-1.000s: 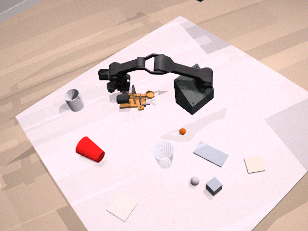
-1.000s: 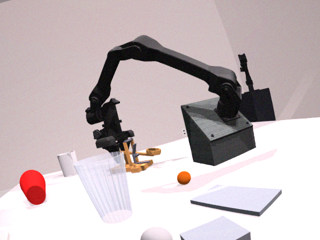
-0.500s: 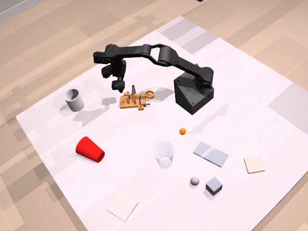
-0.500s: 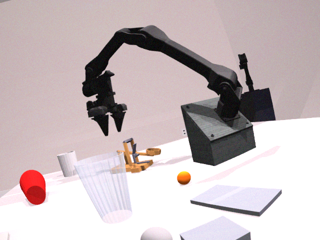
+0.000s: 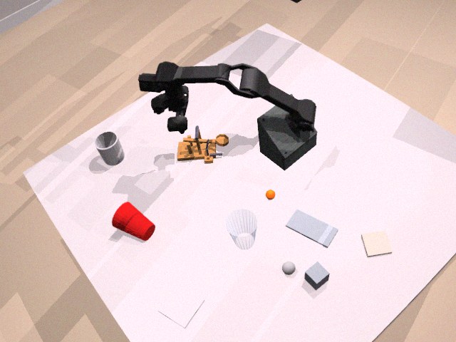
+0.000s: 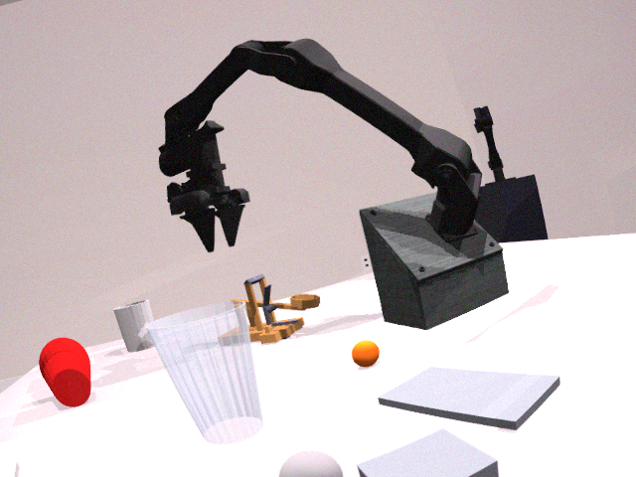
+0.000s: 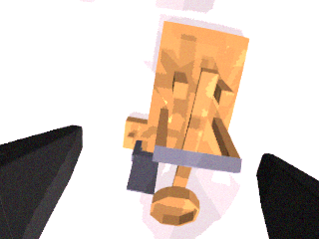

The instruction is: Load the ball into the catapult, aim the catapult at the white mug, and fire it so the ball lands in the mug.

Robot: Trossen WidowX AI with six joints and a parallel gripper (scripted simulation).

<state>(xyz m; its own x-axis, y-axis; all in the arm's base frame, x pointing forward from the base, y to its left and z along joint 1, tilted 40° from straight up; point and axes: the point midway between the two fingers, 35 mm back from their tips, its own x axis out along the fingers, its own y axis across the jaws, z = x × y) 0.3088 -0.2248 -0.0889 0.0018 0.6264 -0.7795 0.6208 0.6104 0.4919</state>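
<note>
Right now the orange ball is 80 mm behind my gripper tip, 330 mm to the left of it and 150 mm below it. Also, from my gripper tip: wooden catapult 50 mm behind, 30 mm to the left, 120 mm below; white mug 210 mm ahead, 220 mm to the right, 140 mm below; clear ribbed cup 90 mm ahead, 400 mm to the left, 140 mm below.
</note>
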